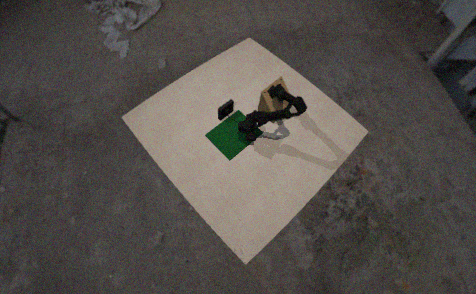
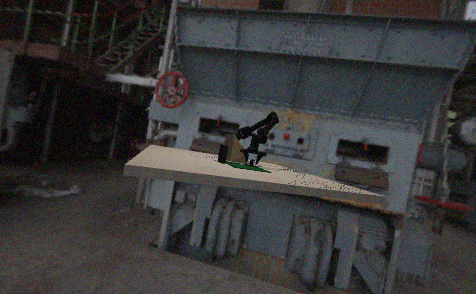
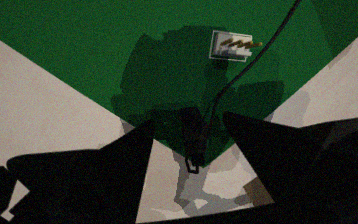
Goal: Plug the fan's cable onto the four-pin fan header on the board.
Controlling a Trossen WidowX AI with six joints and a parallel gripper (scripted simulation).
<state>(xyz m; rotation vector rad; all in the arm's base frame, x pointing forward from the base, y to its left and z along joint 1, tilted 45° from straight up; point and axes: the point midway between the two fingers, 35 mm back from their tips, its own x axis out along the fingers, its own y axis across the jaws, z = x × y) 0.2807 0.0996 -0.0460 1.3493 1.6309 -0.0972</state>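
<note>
Now: the green board 60 mm ahead of my gripper tip, 80 mm to the right of it and 30 mm below it. From my gripper tip the other things lie so: black fan 20 mm behind, 220 mm to the right, 40 mm above; black plug 10 mm behind, 10 mm above.
</note>
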